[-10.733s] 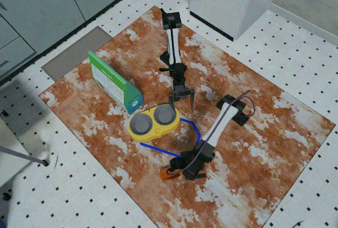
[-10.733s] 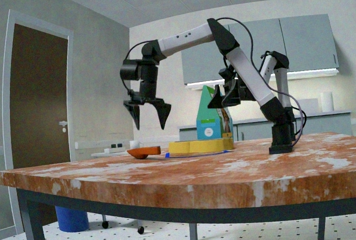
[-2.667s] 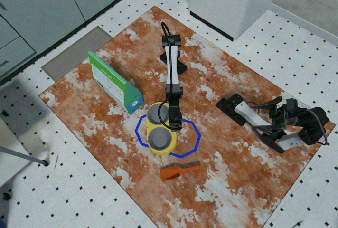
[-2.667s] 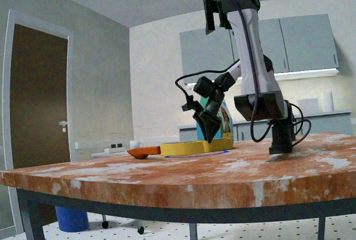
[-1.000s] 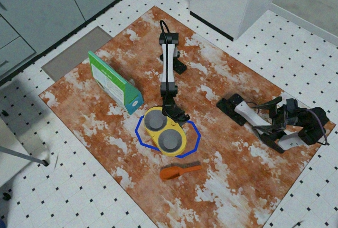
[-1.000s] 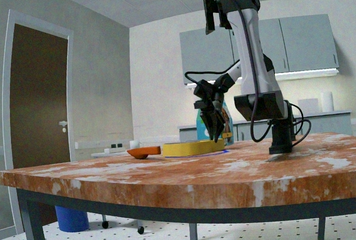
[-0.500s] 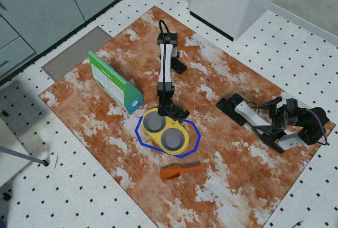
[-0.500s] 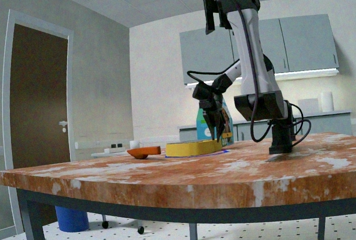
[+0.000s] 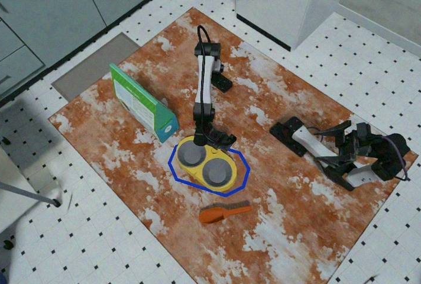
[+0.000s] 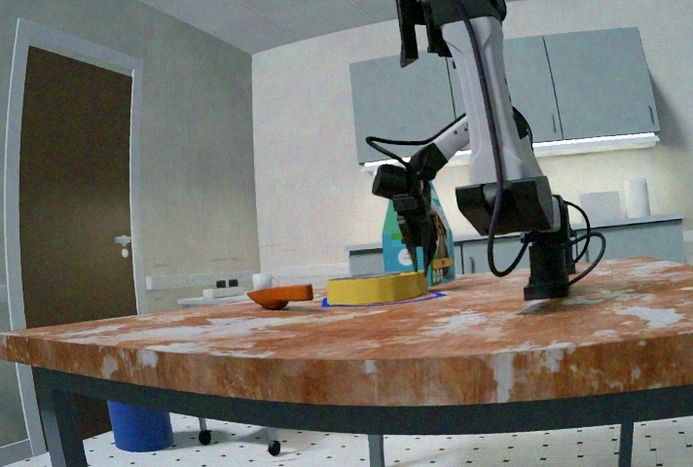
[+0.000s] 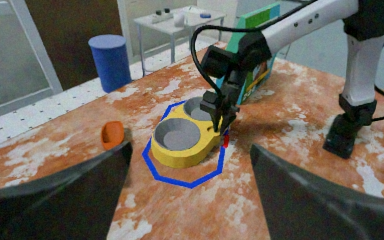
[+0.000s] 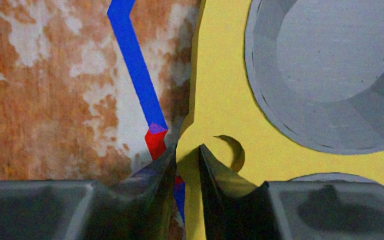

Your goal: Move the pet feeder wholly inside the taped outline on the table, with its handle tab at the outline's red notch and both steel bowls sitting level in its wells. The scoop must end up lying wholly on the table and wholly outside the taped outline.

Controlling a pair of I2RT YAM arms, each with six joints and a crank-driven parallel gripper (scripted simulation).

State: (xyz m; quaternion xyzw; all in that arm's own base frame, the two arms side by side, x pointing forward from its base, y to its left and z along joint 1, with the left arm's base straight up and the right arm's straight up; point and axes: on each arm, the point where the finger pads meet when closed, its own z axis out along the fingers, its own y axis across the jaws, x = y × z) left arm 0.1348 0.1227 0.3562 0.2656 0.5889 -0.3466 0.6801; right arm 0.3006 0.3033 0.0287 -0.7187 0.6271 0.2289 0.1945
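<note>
Right now the yellow pet feeder is 80 mm ahead of my right hand, 30 mm below it and 10 mm to the left of it. Also, from my right hand: teal food bag (380 mm to the right, 120 mm ahead, 100 mm above); then blue taped outline (80 mm ahead, 40 mm below, 20 mm to the left); then orange scoop (230 mm to the left, 210 mm ahead, 20 mm below).
</note>
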